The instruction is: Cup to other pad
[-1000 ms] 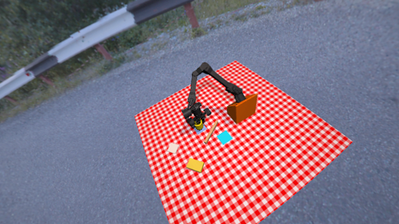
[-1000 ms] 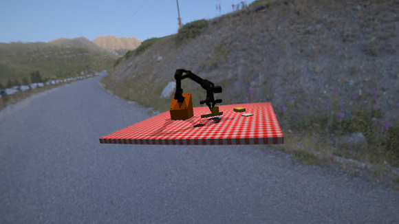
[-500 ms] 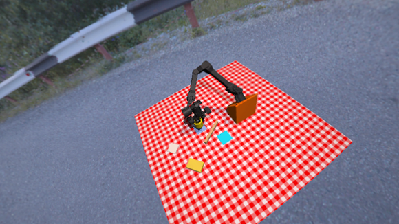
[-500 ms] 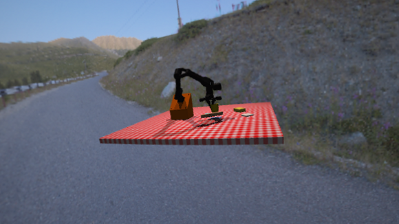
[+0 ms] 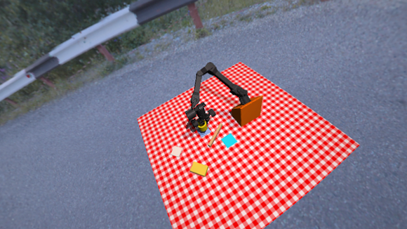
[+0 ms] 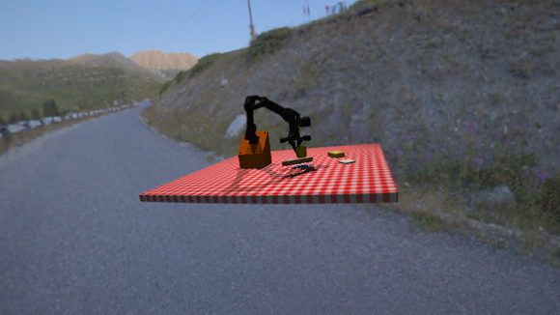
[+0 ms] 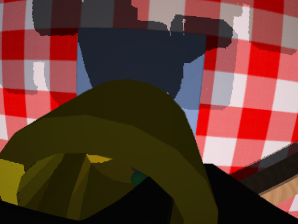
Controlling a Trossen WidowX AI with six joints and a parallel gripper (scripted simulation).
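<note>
Right now the wooden stick is 8 cm to the left of my gripper tip, 8 cm below it and 4 cm behind it. Also, from my gripper tip: white tile: 30 cm ahead, 8 cm below, 7 cm to the left; yellow cup: 2 cm ahead; yellow block: 28 cm to the left, 18 cm ahead, 7 cm below.
</note>
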